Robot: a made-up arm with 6 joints. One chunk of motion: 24 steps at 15 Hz.
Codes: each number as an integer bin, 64 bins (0 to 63) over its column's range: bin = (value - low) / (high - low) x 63, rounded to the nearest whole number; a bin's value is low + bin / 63 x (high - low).
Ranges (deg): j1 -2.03..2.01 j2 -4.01..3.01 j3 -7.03..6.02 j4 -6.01..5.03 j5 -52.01..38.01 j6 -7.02..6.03
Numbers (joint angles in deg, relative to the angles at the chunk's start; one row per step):
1: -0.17 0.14 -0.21 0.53 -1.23 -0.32
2: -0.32 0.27 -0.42 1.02 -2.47 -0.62
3: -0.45 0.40 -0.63 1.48 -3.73 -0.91
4: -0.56 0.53 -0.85 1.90 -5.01 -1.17
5: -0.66 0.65 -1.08 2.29 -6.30 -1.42
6: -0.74 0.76 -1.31 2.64 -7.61 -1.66
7: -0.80 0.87 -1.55 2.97 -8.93 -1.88
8: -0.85 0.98 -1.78 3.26 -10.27 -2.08
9: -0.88 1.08 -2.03 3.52 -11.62 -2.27
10: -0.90 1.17 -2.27 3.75 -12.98 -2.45
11: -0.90 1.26 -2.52 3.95 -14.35 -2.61
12: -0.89 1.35 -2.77 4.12 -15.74 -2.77
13: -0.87 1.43 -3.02 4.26 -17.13 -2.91
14: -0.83 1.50 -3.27 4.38 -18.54 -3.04
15: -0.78 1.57 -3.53 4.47 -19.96 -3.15
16: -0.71 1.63 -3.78 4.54 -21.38 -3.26
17: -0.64 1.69 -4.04 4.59 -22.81 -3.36
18: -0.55 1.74 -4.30 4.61 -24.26 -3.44
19: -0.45 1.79 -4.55 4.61 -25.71 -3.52
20: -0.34 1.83 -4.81 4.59 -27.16 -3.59
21: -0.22 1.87 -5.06 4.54 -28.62 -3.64
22: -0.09 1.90 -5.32 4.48 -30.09 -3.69
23: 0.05 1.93 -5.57 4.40 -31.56 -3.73
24: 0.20 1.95 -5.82 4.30 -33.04 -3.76
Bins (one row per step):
1: 29 37 33 37 36 32
2: 27 38 32 40 35 31
3: 25 40 31 43 34 29
4: 23 41 30 45 33 28
5: 21 42 29 47 32 27
6: 20 43 28 49 31 26
7: 19 44 26 51 30 25
8: 18 45 25 53 29 24
9: 18 46 24 54 28 23
10: 18 46 23 56 27 22
11: 18 47 22 57 26 21
12: 18 48 21 58 25 21
13: 18 49 19 59 24 20
14: 19 49 18 59 23 19
15: 19 50 17 60 22 19
16: 21 51 16 60 21 18
17: 22 51 14 60 20 18
18: 23 52 13 61 19 17
19: 25 52 12 61 18 17
20: 26 52 11 60 17 17
21: 28 53 10 60 16 16
22: 30 53 8 60 15 16
23: 32 53 7 59 14 16
24: 35 53 6 59 13 16

